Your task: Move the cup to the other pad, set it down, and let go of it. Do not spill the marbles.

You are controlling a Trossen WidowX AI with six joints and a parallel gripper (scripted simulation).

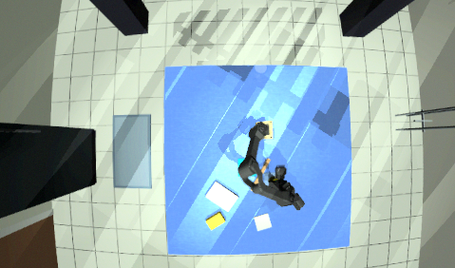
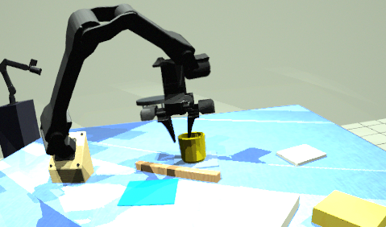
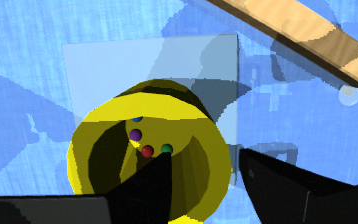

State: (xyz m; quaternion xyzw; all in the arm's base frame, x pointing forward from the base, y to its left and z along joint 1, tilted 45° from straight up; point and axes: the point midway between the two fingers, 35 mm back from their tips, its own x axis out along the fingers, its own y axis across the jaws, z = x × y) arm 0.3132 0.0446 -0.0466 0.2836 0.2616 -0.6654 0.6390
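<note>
Now: gripper tip 2 cm short of the yellow cup and 2 cm above it. From my gripper tip the other things lie so: pale blue pad: 3 cm ahead, 6 cm below; wooden bar: 2 cm behind, 9 cm to the right, 6 cm below; bright cyan pad: 8 cm behind, 17 cm to the right, 6 cm below.
</note>
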